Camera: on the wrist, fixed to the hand. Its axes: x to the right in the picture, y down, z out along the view.
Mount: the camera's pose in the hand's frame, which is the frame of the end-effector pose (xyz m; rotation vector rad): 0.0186 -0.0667 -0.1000 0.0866 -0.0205 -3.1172
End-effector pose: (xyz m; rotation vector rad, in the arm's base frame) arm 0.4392 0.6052 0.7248 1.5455 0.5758 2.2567
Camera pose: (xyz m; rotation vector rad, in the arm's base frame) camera 0.3427 0.6582 0.6731 -0.4026 1.2253 -0.3719
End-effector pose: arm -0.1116 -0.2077 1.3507 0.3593 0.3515 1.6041
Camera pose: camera -0.0962 -0.1859 1.2320 -0.2894 0.3905 -1.4705
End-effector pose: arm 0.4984 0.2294 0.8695 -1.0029 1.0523 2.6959
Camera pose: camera 0.5583 0.2143 0.7647 -0.7060 -0.6205 -0.0759
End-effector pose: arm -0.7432 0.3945 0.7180 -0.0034 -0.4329 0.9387
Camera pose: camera -0.6456 0.3875 0.6458 0.5765 0.0067 -2.1146
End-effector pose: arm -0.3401 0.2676 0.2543 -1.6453 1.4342 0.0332
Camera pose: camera -0.3333 0.1831 0.3415 -1.7682 -2.0341 -1.4470
